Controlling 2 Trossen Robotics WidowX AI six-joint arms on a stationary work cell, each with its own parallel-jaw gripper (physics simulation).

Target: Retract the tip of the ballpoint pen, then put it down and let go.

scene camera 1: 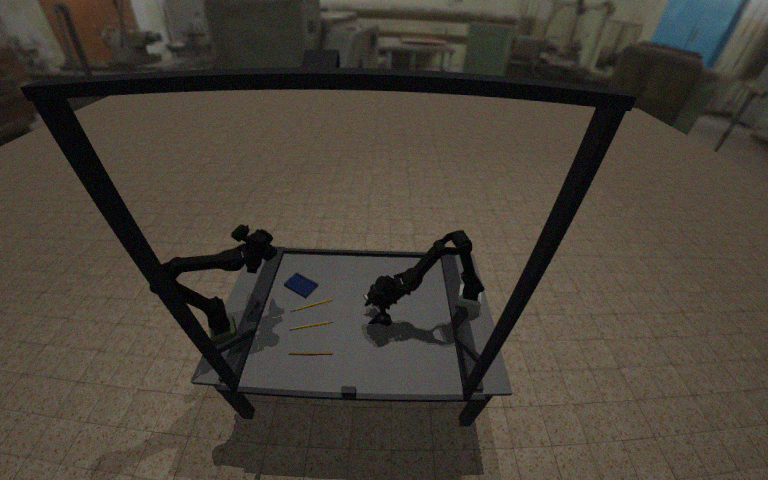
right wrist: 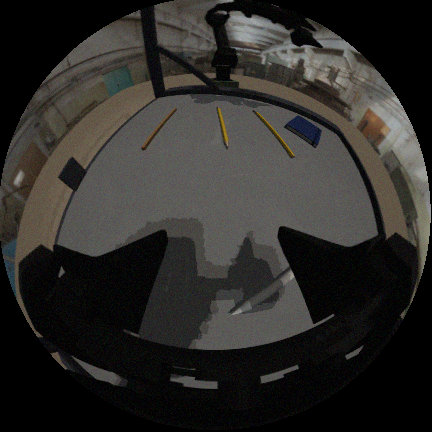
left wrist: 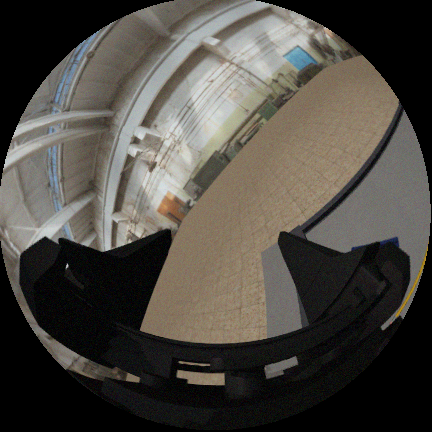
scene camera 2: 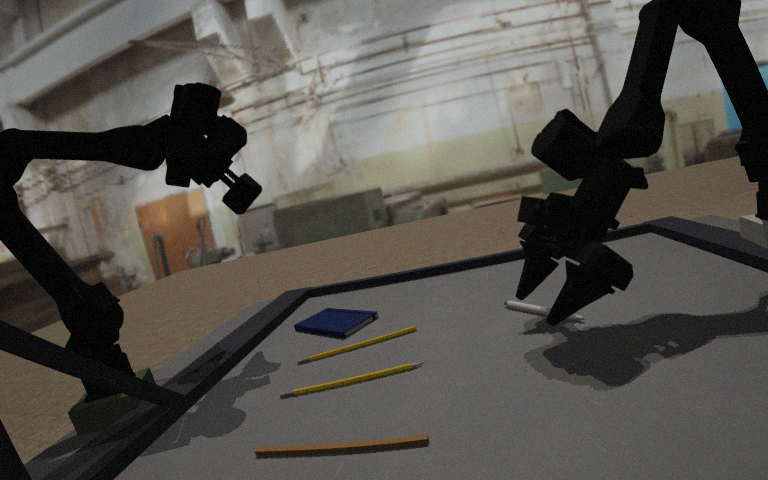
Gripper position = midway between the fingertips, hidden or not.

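Observation:
There's my left gripper (scene camera 2: 226,174), which you'd also find in the left wrist view as the left gripper (left wrist: 226,236); it's open and holds nothing. A blue block (scene camera 2: 340,323) rests on the table. I can see my right gripper (scene camera 2: 532,310), and the right wrist view has the right gripper (right wrist: 223,234) as well. A frame post (scene camera 1: 602,128) is in view too.

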